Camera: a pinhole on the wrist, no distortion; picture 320 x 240 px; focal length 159.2 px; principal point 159.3 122.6 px. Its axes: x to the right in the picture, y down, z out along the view. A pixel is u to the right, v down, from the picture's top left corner.
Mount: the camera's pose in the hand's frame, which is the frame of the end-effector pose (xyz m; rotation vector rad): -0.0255 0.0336 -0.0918 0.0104 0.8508 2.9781
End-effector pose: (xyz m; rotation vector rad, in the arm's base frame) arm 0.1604 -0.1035 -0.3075 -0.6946 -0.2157 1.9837
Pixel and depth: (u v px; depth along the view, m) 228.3 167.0 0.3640
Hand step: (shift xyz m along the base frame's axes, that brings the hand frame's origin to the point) -0.1969 -0.1909 0.2275
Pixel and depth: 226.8 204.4 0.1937
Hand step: -0.0728 -0.1029 0.1199
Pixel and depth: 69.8 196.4 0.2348
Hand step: -0.1742 0.0838 0.0703
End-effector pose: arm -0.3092 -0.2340 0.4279 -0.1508 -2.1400 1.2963
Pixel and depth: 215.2 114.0 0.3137
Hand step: -0.0366 -0.0656 -0.2932
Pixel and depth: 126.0 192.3 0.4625
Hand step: -0.3087 -0.2304 -0.1841
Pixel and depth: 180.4 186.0 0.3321
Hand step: -0.1125 -0.1748 -0.1968
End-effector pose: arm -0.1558 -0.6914 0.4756 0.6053 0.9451 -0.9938
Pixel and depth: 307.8 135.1 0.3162
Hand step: 0.1741 0.0701 0.3697
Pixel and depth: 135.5 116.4 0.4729
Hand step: 0.3919 -0.1305 0.1005
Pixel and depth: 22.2 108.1 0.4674
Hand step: 0.4626 -0.2582 -0.1985
